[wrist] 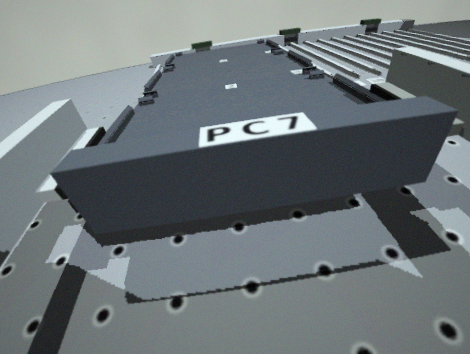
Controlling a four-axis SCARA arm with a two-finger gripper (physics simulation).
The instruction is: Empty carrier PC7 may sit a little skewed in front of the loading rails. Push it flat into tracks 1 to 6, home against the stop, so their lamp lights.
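Observation:
Carrier PC7 [260, 180] is a dark slate-grey tray with a tall front wall and a white label. It runs away from the view toward the pale rear stop bar [245, 40]. Its far end lies close to the bar; whether it touches is too small to tell. Tracks beneath it are hidden. My gripper [237, 91] is shut on the carrier, with a pale finger and dark pad at each side behind the front wall. A small dark green block [202, 45] sits on the stop bar behind the carrier and does not look brightly lit.
Pale parallel rails [345, 52] run to the right of the carrier. More dark green blocks [290, 31] [371, 22] sit along the stop bar. A grey deck with round dark holes [300, 320] lies in front, crossed by shadows.

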